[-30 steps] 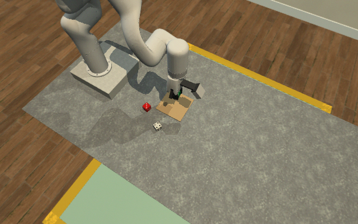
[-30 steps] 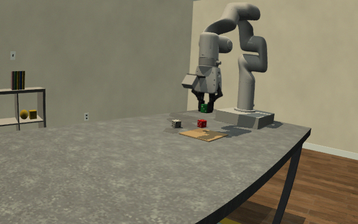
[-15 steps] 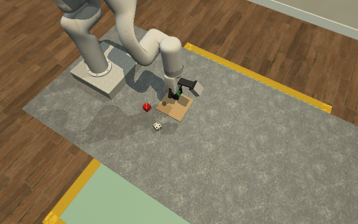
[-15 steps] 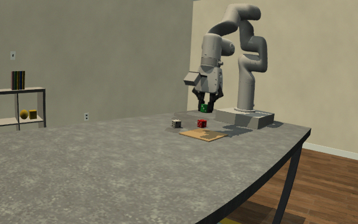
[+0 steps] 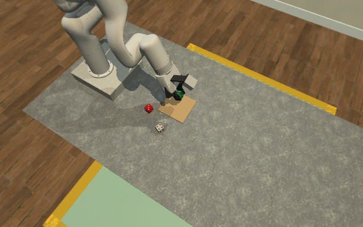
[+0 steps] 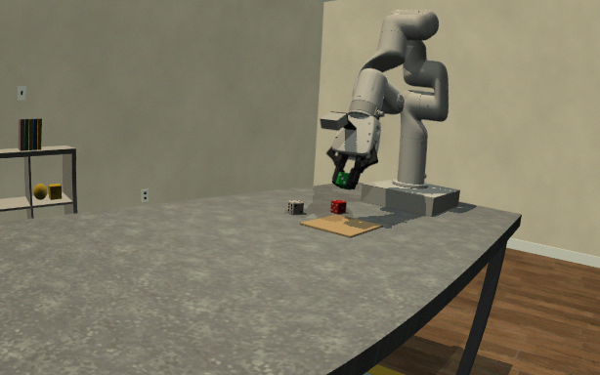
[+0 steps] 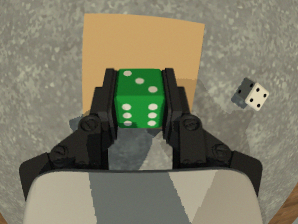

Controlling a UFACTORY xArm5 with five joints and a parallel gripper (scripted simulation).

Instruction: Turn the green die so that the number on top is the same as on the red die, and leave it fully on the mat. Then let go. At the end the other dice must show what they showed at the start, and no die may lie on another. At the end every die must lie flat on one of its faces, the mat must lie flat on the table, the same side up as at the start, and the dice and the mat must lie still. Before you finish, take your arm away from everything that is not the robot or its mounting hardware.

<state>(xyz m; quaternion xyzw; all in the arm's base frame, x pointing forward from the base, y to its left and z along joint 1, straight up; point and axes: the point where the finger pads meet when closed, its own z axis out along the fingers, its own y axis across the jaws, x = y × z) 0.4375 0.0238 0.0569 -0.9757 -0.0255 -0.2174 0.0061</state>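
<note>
Right now the green die is 1 cm below my hand. Also, from my hand: red die (11 cm behind, 9 cm to the right, 10 cm below); then tan mat (1 cm behind, 11 cm below); then white die (2 cm behind, 15 cm to the right, 10 cm below).
</note>
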